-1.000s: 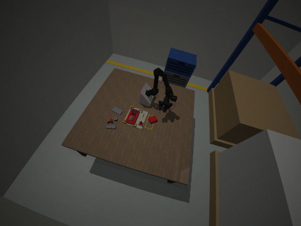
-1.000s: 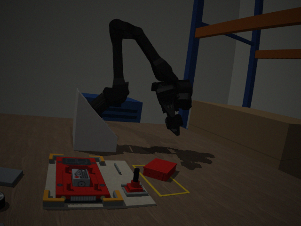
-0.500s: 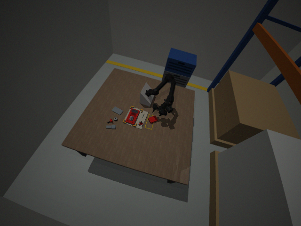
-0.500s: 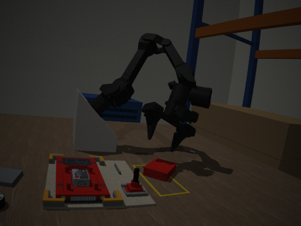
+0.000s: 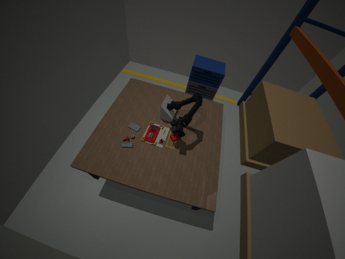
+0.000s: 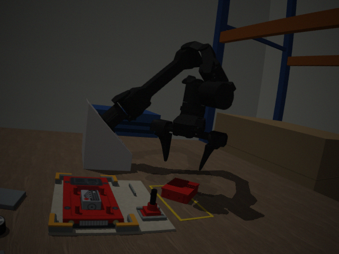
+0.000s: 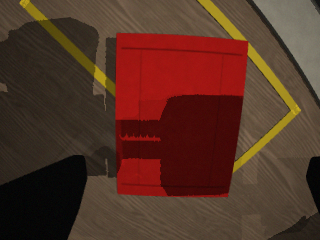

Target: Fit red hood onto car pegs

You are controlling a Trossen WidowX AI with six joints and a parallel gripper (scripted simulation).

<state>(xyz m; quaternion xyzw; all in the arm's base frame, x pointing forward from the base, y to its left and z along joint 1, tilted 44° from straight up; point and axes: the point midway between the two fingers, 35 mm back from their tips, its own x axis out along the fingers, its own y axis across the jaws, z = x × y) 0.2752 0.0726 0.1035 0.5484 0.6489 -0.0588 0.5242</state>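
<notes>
The red hood is 60 mm below my gripper tip and 10 mm ahead of it. The rest, counted from my gripper tip: grey engine block 240 mm to the right, 60 mm ahead, 50 mm below; white jig plate 210 mm to the right, 70 mm below, 20 mm ahead.
</notes>
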